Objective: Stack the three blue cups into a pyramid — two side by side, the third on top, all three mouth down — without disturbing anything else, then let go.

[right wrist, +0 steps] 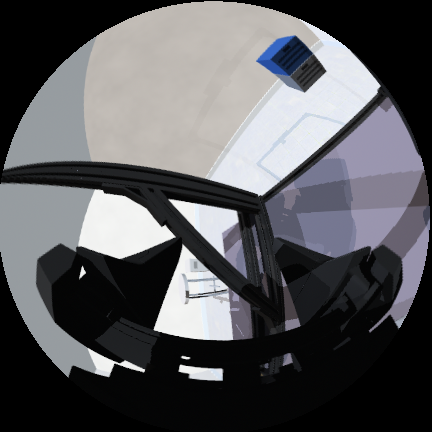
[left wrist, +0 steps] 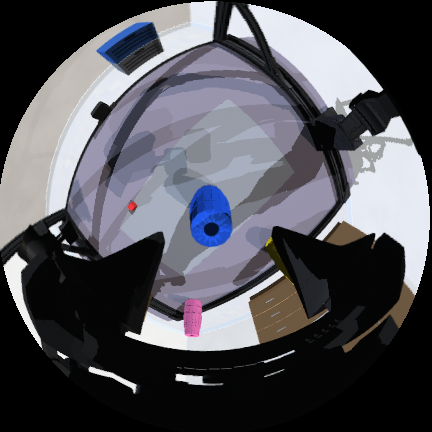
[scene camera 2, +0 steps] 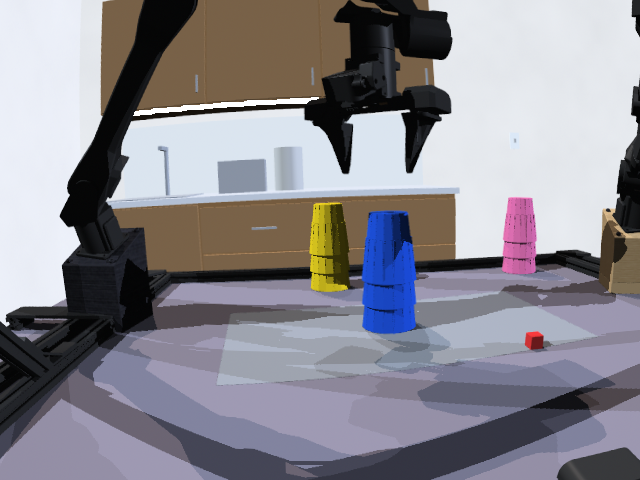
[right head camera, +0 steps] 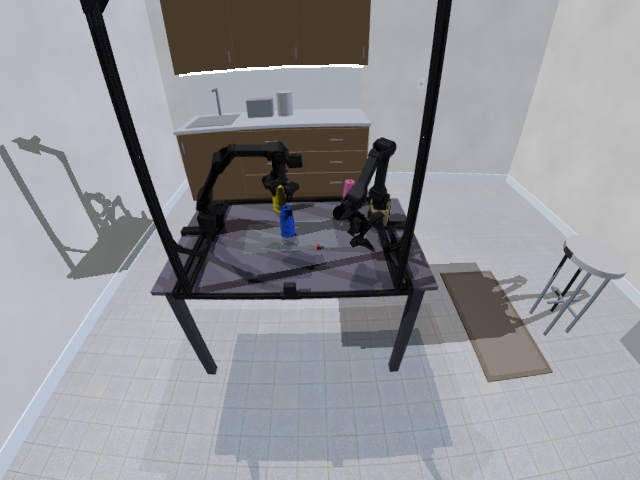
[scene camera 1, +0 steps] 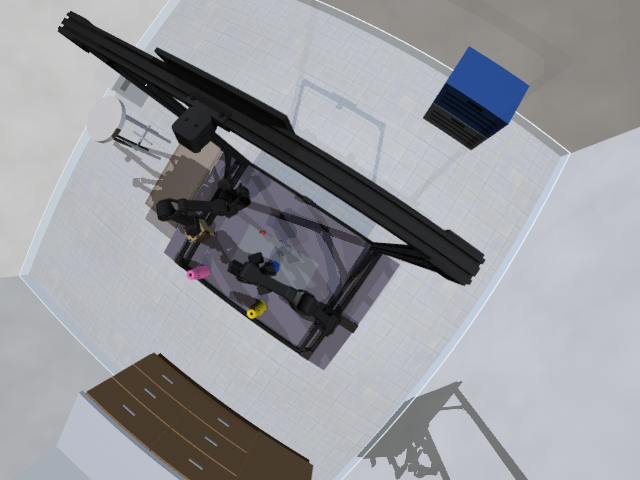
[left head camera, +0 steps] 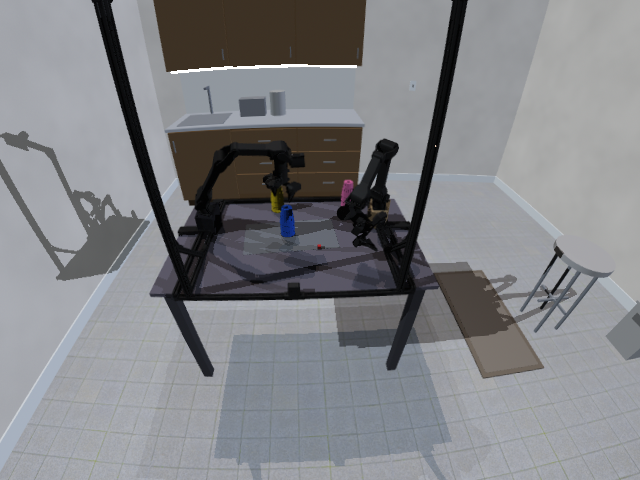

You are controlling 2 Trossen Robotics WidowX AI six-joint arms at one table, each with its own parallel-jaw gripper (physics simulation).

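Frame: origin at the left arm's base, x up, y left, z back, level; millimetres.
Seen in the pictures: left gripper, fingertip midpoint: [left wrist: 219, 234] [scene camera 2: 376, 173] [right head camera: 281, 199] [left head camera: 282, 199]; right gripper, fingertip midpoint: [right wrist: 228, 242] [right head camera: 380, 244] [scene camera 1: 235, 178] [left head camera: 383, 244]; left arm's base, link origin: [left wrist: 348, 129] [scene camera 2: 103, 245] [right head camera: 208, 210] [scene camera 1: 327, 323] [left head camera: 206, 209]; right arm's base, link origin: [scene camera 2: 634, 222] [right head camera: 379, 204] [scene camera 1: 193, 230] [left head camera: 379, 205].
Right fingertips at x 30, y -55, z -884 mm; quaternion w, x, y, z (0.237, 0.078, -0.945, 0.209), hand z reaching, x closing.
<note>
Pixels of each thing's middle, then the offset from my right fingertips to it. "spot": a spot on its surface instead.
- blue stack, surface spot: [scene camera 1: 275, 266] spot: dx -73, dy +111, dz +490 mm
- yellow cup stack, body centre: [scene camera 2: 327, 229] [left wrist: 293, 264] [scene camera 1: 255, 311] [left head camera: 276, 193] [right head camera: 277, 193] dx -40, dy +338, dz +620 mm
- pink cup stack, body centre: [scene camera 2: 519, 219] [left wrist: 192, 325] [right head camera: 349, 188] [left head camera: 348, 188] [scene camera 1: 194, 274] dx -40, dy +518, dz +258 mm
- small red cube, body centre: [scene camera 2: 534, 340] [left wrist: 131, 205] dx -139, dy +77, dz +293 mm
The three blue cups [left head camera: 287, 223] [right head camera: 287, 224] [scene camera 2: 388, 273] [left wrist: 210, 202] stand nested in one upright stack, mouth down, on the pale sheet [scene camera 2: 258, 356]. A small part of the blue stack [scene camera 1: 275, 266] shows beside the left arm in scene camera 1. My left gripper [scene camera 2: 377, 172] [left wrist: 219, 234] is open and points down above the blue stack, with a gap between its fingertips and the top cup. My right gripper [left head camera: 364, 243] [right wrist: 228, 242] is open and empty, low near the right side of the table, away from the cups.
A yellow cup stack [scene camera 2: 329, 248] [scene camera 1: 256, 309] stands behind the blue one. A pink cup stack [scene camera 2: 519, 235] [left wrist: 193, 317] stands at the back right. A small red cube [scene camera 2: 534, 340] [left wrist: 132, 206] lies to the right of the blue stack. Black frame rails edge the table.
</note>
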